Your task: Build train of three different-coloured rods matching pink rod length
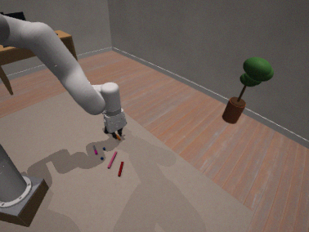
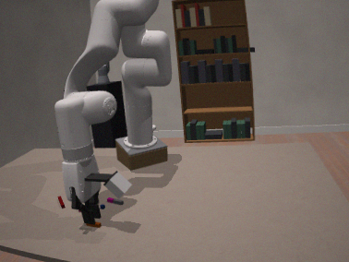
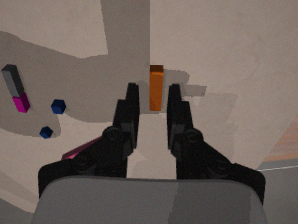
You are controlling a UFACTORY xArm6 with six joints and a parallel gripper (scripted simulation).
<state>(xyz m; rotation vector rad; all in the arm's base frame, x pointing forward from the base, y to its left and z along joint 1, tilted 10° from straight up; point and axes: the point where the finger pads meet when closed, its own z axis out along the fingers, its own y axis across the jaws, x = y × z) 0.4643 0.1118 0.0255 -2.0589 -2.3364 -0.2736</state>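
Right now my hand is 30 mm above the orange rod. Also, from my hand: grey rod: 130 mm behind, 30 mm below, 10 mm to the right; then pink rod: 110 mm to the right, 80 mm behind, 30 mm below; then magenta rod: 130 mm behind, 40 mm to the right, 30 mm below.
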